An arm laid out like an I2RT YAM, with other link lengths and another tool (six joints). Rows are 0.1 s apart.
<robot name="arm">
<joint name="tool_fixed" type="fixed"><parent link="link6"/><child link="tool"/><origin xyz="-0.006 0.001 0.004" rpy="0 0.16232 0.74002"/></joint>
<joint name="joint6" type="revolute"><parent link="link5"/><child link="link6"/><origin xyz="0 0.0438 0.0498" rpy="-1.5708 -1.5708 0"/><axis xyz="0 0 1"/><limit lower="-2.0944" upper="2.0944"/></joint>
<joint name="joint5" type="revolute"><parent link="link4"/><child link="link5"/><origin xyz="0.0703 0.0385 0.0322" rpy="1.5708 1.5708 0"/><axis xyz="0 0 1"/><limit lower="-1.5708" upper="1.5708"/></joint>
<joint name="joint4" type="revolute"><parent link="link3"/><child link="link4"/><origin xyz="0.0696 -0.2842 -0.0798" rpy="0 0 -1.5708"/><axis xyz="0 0 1"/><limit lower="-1.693" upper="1.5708"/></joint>
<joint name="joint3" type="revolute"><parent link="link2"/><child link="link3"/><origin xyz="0.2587 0 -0.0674" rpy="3.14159 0 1.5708"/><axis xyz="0 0 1"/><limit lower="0" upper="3.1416"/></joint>
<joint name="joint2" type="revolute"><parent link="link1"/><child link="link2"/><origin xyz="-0.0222 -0.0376 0.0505" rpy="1.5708 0 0"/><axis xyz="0 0 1"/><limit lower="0" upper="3.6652"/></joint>
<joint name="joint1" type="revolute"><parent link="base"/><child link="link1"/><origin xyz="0 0 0.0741" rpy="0 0 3.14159"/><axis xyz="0 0 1"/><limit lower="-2.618" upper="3.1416"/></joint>
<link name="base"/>
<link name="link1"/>
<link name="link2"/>
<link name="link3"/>
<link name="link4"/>
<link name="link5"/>
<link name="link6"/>
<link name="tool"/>
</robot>
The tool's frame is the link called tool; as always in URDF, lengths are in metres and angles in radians.
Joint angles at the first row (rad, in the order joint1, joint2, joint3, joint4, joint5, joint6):
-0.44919, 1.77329, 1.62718, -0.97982, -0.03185, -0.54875
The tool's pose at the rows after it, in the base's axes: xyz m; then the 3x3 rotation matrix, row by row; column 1 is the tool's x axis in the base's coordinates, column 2 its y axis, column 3 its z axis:
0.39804 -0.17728 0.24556; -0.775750 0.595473 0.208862; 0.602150 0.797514 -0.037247; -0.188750 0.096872 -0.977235
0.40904 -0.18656 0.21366; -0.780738 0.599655 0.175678; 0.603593 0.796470 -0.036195; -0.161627 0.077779 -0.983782
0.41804 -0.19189 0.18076; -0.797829 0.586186 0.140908; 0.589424 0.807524 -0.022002; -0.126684 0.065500 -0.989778
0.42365 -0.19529 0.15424; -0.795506 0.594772 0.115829; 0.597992 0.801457 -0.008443; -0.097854 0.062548 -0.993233
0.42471 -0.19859 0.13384; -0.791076 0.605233 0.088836; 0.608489 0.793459 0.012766; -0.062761 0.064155 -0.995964
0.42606 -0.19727 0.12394; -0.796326 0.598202 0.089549; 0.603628 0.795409 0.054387; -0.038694 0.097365 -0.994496
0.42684 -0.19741 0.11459; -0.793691 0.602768 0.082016; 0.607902 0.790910 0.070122; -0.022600 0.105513 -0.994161
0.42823 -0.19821 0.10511; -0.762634 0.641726 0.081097; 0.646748 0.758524 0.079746; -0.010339 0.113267 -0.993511
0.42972 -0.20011 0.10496; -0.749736 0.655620 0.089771; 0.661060 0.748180 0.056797; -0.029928 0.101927 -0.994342
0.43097 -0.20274 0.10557; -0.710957 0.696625 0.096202; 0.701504 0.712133 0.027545; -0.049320 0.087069 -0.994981
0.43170 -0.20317 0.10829; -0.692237 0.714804 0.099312; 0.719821 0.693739 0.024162; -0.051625 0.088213 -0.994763
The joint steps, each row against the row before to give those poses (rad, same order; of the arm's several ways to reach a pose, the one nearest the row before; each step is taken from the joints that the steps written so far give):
-0.02327, 0.13123, 0.00001, 0.05074, 0.00038, 0.00076
-0.00609, 0.07971, -0.00003, 0.04884, 0.01183, -0.00915
-0.00154, 0.07898, 0.00003, 0.04156, -0.00039, -0.02252
-0.00076, 0.06218, 0.00001, 0.03318, 0.00077, 0.00802
-0.00571, 0.04655, 0.00000, 0.01221, -0.00572, 0.00687
0.00000, 0.02288, -0.00001, 0.00458, -0.03777, -0.00038
-0.00039, 0.02137, 0.00002, 0.00724, -0.00954, 0.00648
0.00038, 0.02173, -0.00002, 0.01489, 0.00000, 0.05112
0.00000, 0.00077, -0.00002, 0.01832, 0.01907, 0.01602
0.00000, -0.00001, 0.00153, 0.01526, 0.03129, 0.05112
0.00077, -0.00228, 0.00613, -0.00536, 0.00572, 0.02633

